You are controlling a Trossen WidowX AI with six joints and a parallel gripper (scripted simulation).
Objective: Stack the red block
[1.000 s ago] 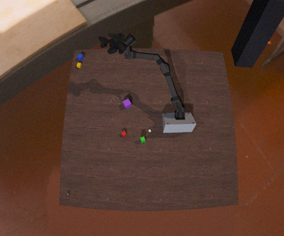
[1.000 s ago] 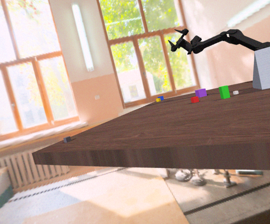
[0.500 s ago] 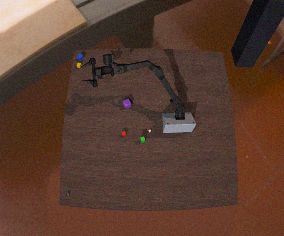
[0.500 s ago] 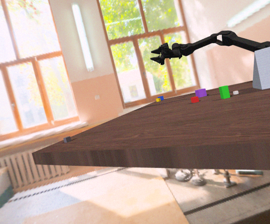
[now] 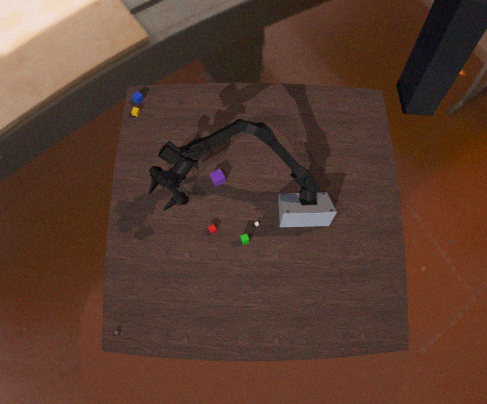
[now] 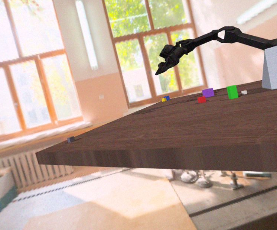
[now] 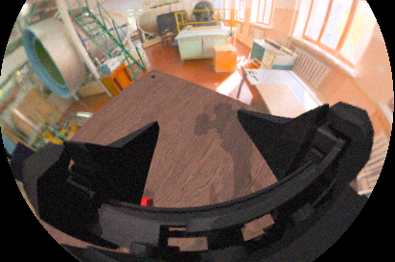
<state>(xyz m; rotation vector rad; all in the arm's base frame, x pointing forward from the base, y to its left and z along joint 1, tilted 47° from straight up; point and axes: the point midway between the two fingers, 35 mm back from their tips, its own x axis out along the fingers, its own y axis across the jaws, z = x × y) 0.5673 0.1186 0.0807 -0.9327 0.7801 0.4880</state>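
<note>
My gripper tip is now 20 cm past the red block, 4 cm to the right of it and 19 cm above it. Also, from my gripper tip: purple block (22 cm behind, 18 cm to the right, 18 cm below); then yellow block (18 cm ahead, 53 cm to the right, 19 cm below); then small white block (38 cm behind, 2 cm to the left, 20 cm below).
</note>
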